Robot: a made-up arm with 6 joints. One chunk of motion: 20 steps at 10 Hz.
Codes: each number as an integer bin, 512 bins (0 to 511) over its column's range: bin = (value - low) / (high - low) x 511, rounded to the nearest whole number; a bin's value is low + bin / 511 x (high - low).
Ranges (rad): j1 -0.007..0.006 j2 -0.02..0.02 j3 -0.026..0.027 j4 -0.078..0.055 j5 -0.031..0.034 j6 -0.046..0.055
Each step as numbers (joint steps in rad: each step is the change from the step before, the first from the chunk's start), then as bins.
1 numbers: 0.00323 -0.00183 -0.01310 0.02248 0.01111 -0.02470
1 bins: 402 232 124 386 331 108
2 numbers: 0.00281 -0.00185 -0.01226 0.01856 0.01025 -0.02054
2 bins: 386 232 132 371 324 129
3 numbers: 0.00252 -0.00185 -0.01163 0.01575 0.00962 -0.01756
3 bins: 374 232 139 360 319 144
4 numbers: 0.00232 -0.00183 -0.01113 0.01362 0.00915 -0.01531
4 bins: 366 232 143 352 316 155
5 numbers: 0.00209 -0.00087 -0.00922 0.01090 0.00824 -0.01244
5 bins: 357 244 162 342 308 170
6 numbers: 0.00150 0.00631 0.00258 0.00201 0.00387 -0.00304
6 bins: 334 336 276 307 274 217
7 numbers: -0.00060 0.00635 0.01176 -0.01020 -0.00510 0.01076
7 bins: 252 337 364 260 204 287
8 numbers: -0.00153 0.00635 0.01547 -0.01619 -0.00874 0.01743
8 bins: 215 337 400 237 175 321
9 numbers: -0.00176 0.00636 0.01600 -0.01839 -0.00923 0.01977
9 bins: 206 337 405 229 171 333
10 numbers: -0.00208 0.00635 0.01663 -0.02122 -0.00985 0.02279
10 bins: 193 337 411 218 166 348
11 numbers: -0.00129 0.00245 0.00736 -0.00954 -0.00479 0.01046
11 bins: 224 287 322 263 206 286
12 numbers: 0.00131 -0.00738 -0.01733 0.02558 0.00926 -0.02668
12 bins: 327 161 84 398 317 98
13 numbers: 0.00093 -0.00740 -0.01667 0.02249 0.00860 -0.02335
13 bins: 312 161 90 386 311 115
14 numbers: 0.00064 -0.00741 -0.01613 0.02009 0.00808 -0.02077
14 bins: 300 161 95 377 307 128
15 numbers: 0.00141 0.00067 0.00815 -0.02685 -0.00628 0.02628
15 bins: 331 264 329 197 194 366
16 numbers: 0.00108 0.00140 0.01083 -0.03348 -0.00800 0.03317
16 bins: 318 273 355 171 181 401
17 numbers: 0.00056 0.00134 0.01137 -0.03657 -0.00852 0.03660
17 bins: 297 273 360 159 177 418
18 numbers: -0.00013 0.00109 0.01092 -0.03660 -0.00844 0.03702
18 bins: 270 269 356 159 177 420
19 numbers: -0.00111 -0.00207 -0.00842 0.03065 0.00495 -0.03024
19 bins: 232 229 169 417 283 80
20 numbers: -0.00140 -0.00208 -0.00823 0.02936 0.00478 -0.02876
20 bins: 220 229 171 412 281 87
